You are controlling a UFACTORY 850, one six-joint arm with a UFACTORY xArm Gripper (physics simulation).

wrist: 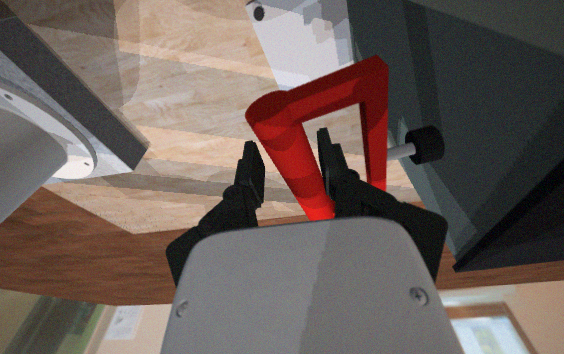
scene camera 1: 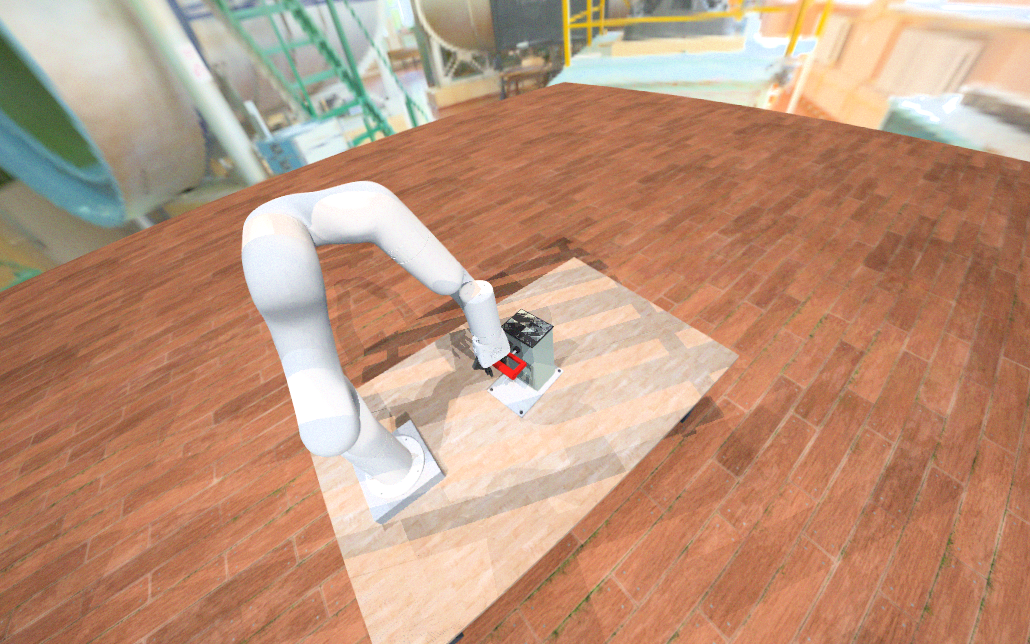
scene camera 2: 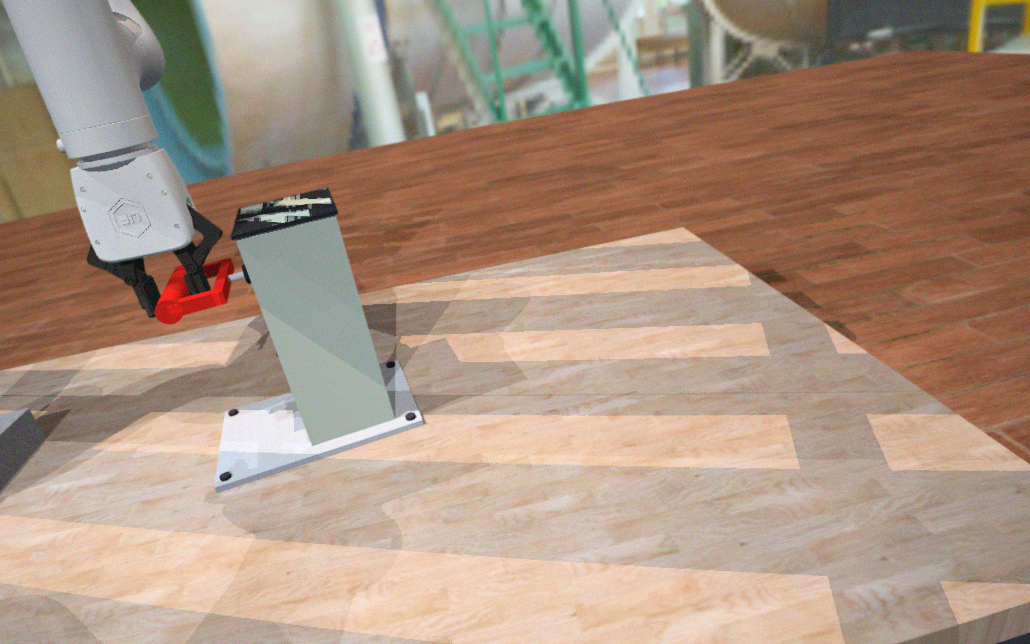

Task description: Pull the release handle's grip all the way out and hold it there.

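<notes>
The red release handle (scene camera 1: 512,373) (scene camera 2: 173,294) (wrist: 296,165) is a rectangular loop with a thick round grip bar on its outer side. A short pale rod (scene camera 2: 237,277) (wrist: 401,151) joins it to a black collar (wrist: 425,144) on the grey-green column (scene camera 1: 543,363) (scene camera 2: 319,326). My gripper (scene camera 2: 175,302) (wrist: 288,148) is partly open around the grip bar. One finger is inside the loop, close to the bar; the other is outside, with a gap to the bar in the wrist view. The fingers are not clamped on it. In scene camera 1 the wrist hides most of the fingers.
The column has a black top (scene camera 1: 527,327) (scene camera 2: 284,211) and stands on a white base plate (scene camera 1: 516,396) (scene camera 2: 258,444) with dark bolts, on the wooden table top (scene camera 1: 531,463) (scene camera 2: 607,508). The arm's own base (scene camera 1: 413,488) (scene camera 2: 16,444) (wrist: 75,90) is on the column's handle side.
</notes>
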